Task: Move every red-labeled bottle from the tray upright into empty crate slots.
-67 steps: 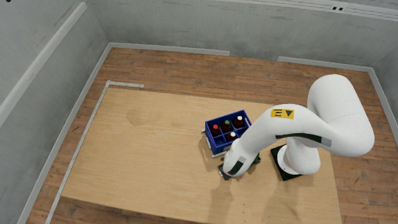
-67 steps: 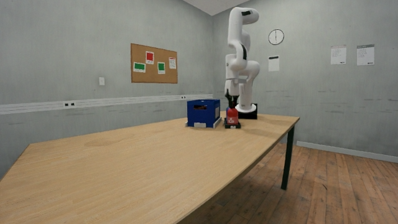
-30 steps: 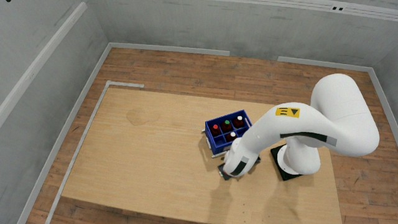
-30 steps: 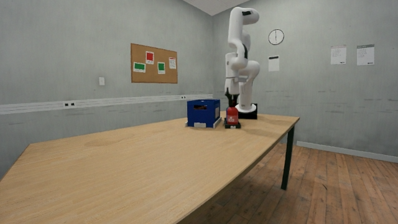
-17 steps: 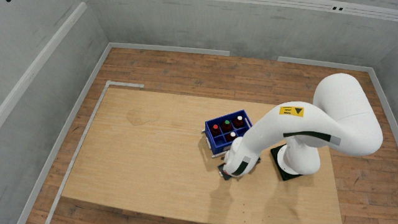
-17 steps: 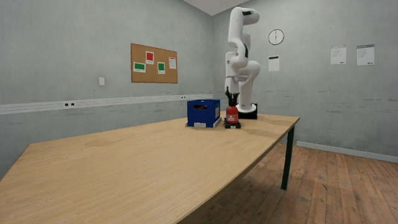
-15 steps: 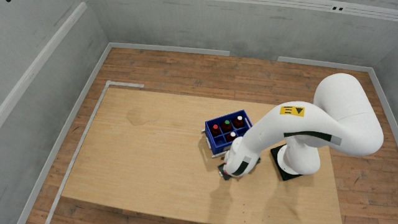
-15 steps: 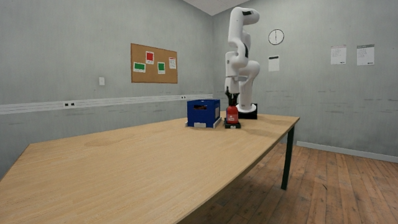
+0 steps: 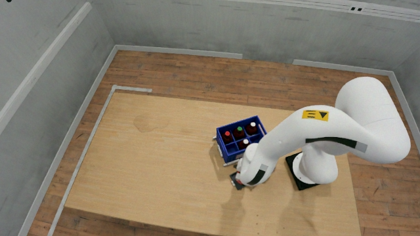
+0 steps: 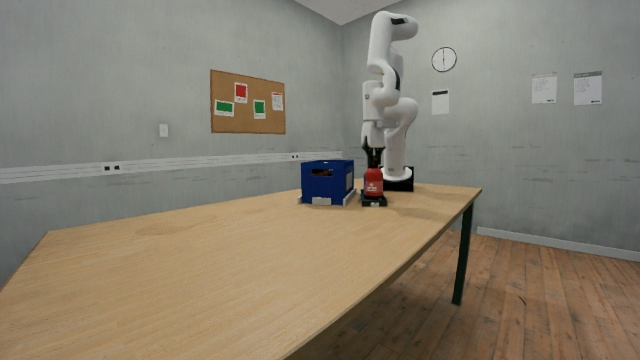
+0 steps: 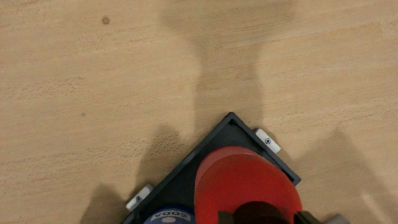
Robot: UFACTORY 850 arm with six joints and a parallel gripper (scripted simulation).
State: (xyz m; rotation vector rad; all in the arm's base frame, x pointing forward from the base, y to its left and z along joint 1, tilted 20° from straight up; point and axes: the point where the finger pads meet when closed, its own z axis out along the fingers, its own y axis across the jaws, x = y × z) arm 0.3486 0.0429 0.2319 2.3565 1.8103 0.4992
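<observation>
Now: hand 7 cm above the red-labeled bottle. Round my hand: blue-labeled bottle: 10 cm below, 8 cm behind, 5 cm to the right; green-labeled bottle: 15 cm behind, 10 cm below, 9 cm to the right; dark tray: 17 cm below, 8 cm behind, 5 cm to the right.
</observation>
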